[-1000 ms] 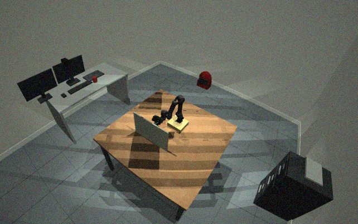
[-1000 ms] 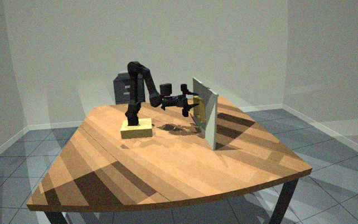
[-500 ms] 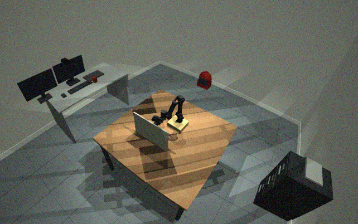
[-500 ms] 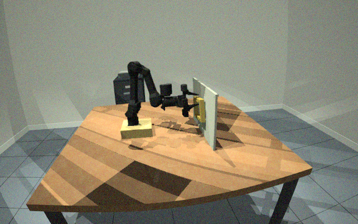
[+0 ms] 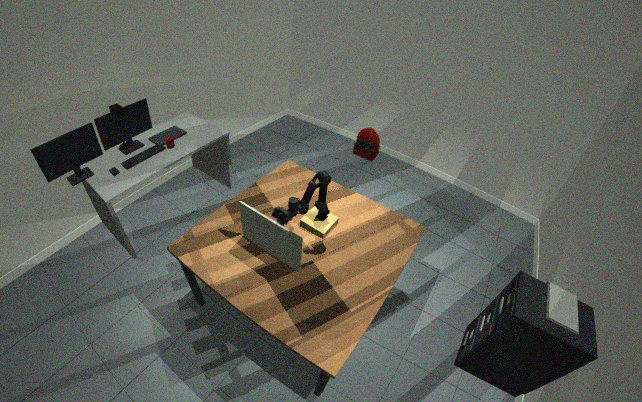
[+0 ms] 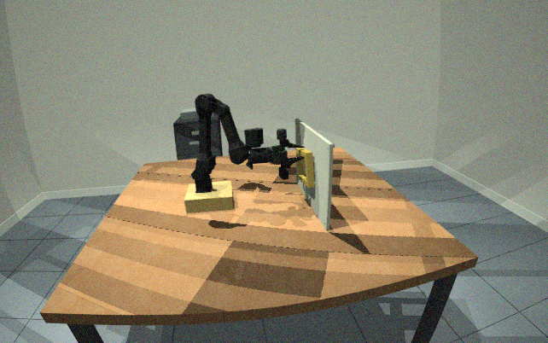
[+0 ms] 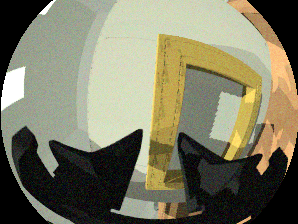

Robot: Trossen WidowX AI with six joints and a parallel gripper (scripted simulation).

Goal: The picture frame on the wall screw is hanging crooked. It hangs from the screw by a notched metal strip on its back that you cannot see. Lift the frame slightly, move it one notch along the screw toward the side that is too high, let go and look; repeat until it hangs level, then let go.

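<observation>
Now: the yellow picture frame 50 mm below my gripper tip, 10 mm to the right of it and 10 mm ahead of it. Round my gripper tip: grey wall panel (60 mm below, 20 mm ahead, 10 mm to the right).
</observation>
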